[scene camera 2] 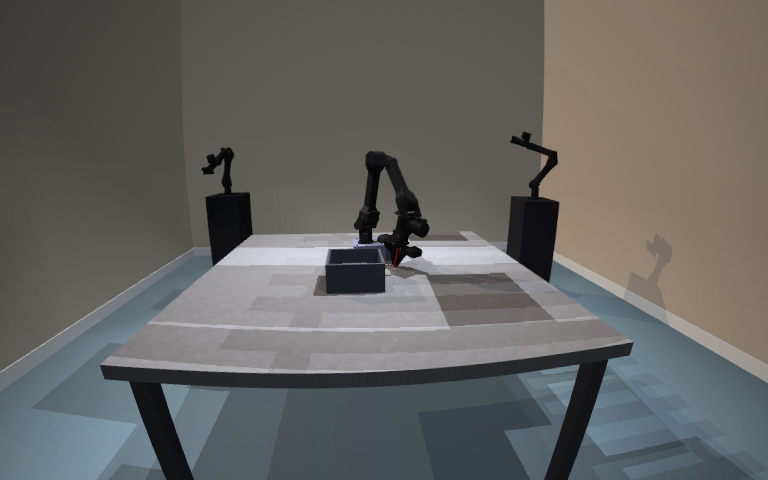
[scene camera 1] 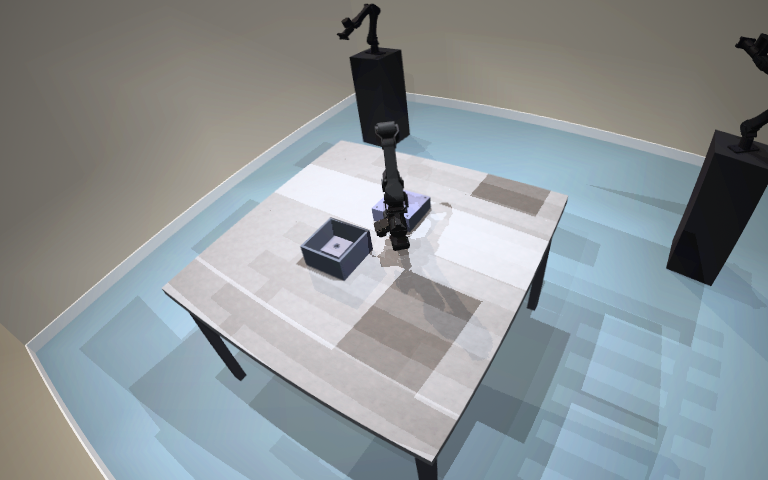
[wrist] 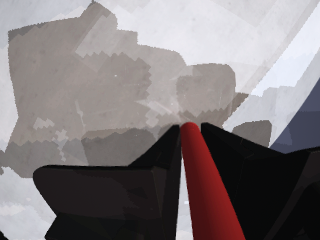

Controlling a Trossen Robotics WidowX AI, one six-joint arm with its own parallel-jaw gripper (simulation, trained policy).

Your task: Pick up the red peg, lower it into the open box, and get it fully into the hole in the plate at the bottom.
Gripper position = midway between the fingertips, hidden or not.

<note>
In view: the gripper (scene camera 2: 394, 265) and a dark blue box (scene camera 2: 369, 277).
The dark blue box also shows in scene camera 1 (scene camera 1: 341, 269). The gripper is seen too in the wrist view (wrist: 190, 130). The wrist view misses the dark blue box: it is out of frame.
</note>
